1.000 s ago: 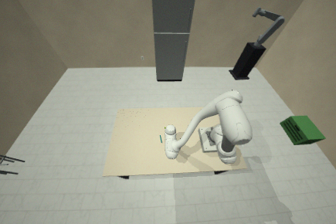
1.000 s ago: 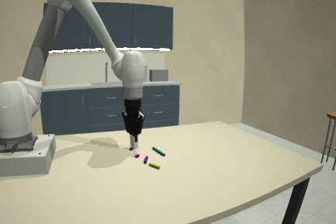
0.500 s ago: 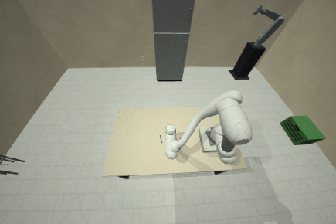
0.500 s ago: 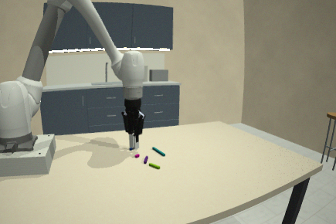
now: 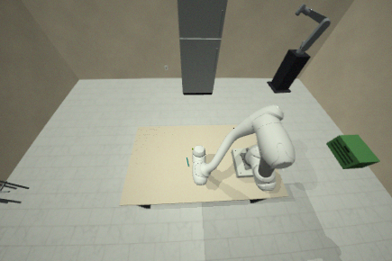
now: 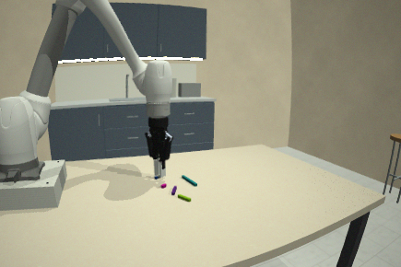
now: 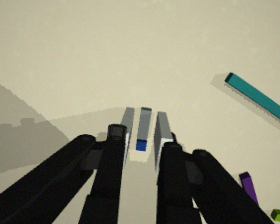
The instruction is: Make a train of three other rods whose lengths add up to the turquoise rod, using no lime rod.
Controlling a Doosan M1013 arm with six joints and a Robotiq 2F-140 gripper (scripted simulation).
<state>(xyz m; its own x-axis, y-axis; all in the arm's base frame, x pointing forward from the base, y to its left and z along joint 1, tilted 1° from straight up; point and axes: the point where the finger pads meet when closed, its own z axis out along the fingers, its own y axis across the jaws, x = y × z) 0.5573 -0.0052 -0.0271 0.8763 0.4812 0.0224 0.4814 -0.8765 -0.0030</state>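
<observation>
Now: hand 40 mm above the grey rod. The rest, counted from my hand: turquoise rod (90 mm ahead, 90 mm to the right, 40 mm below); then small blue rod (20 mm behind, 10 mm to the right, 40 mm below); then magenta rod (20 mm behind, 100 mm to the right, 40 mm below).
</observation>
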